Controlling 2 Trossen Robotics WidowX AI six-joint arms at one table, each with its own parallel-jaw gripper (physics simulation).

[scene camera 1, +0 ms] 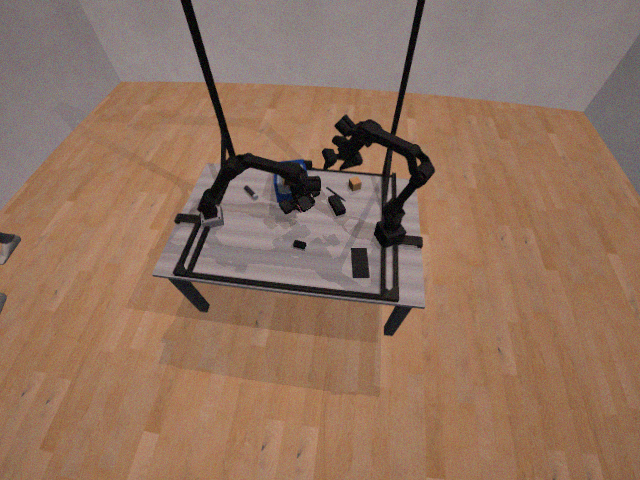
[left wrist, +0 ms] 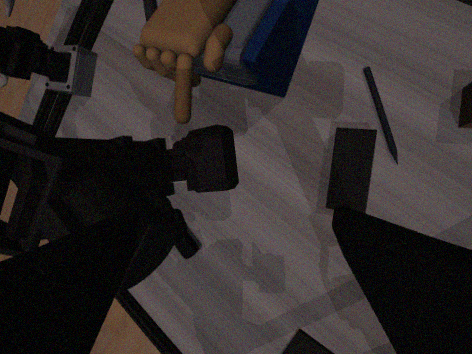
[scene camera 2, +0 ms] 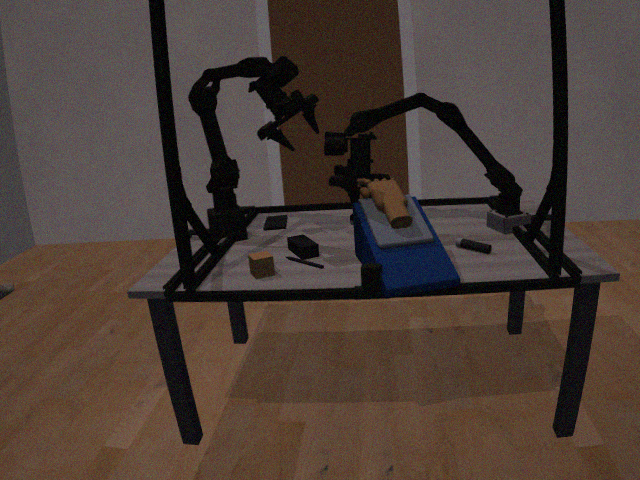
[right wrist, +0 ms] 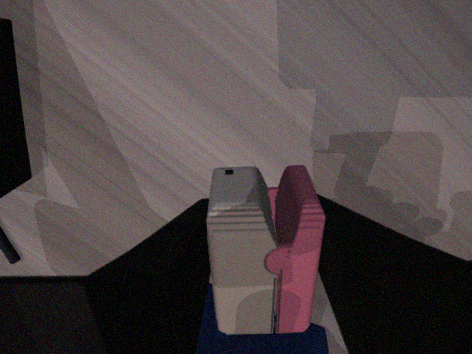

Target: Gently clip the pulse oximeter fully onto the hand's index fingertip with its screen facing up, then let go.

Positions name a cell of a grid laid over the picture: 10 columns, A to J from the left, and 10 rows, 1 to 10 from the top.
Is my left gripper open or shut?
Open.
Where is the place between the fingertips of my right gripper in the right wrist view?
F6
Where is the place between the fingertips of my left gripper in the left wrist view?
F7
